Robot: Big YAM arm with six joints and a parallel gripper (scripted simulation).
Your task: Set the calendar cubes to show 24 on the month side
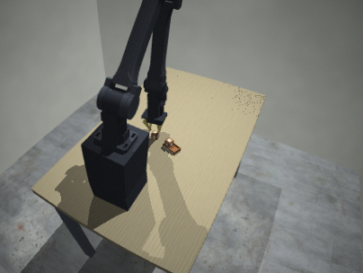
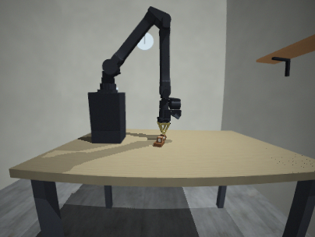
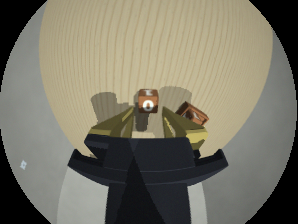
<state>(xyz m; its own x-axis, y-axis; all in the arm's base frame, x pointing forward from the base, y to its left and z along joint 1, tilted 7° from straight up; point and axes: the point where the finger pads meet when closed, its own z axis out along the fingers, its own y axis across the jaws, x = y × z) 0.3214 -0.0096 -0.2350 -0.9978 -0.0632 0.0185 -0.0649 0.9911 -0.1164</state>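
Now: hand 3 cm above the brown digit cube. Also, from my hand: brown tray (4 cm behind, 10 cm to the right, 4 cm below).
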